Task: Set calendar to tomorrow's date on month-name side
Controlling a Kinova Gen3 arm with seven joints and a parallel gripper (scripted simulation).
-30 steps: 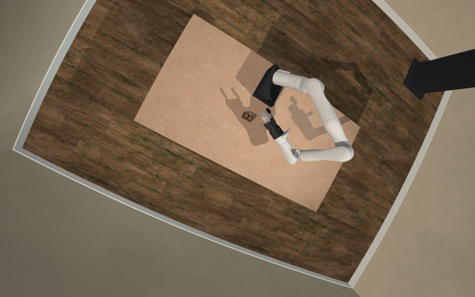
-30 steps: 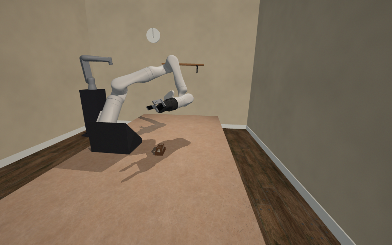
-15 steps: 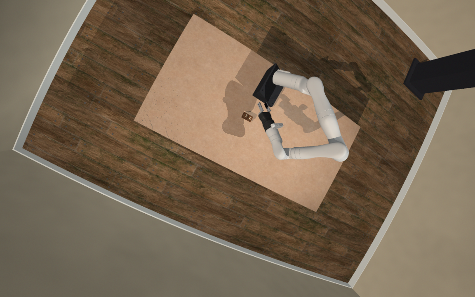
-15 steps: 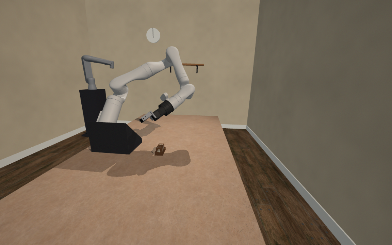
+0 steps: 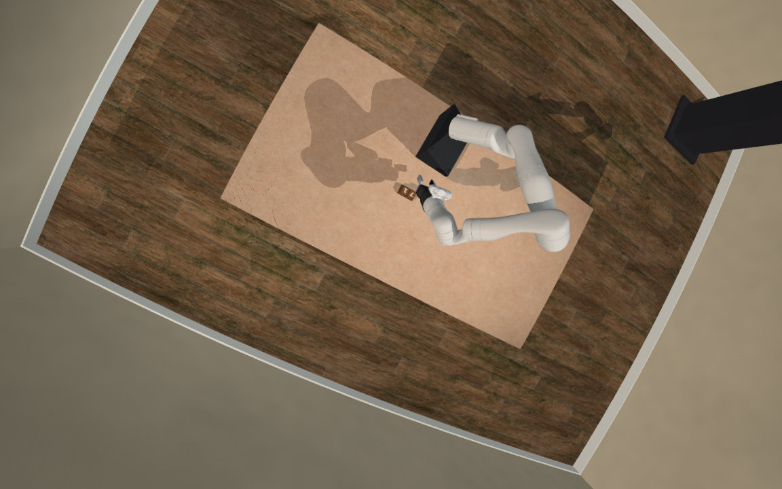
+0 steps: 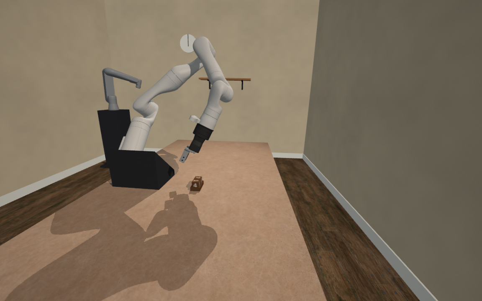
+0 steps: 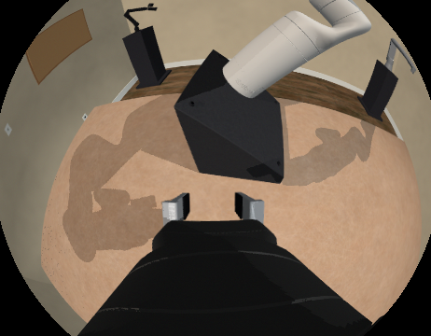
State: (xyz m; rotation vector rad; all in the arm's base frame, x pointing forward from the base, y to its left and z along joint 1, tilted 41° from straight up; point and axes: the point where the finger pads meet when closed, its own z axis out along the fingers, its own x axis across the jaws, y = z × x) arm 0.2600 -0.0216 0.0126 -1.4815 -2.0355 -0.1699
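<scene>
Now: hand 60 mm short of the brown cube, 40 mm to the left of it and 110 mm above it. Also, from my hand: dark wooden tray: 60 mm ahead, 20 mm to the right, 120 mm below.
</scene>
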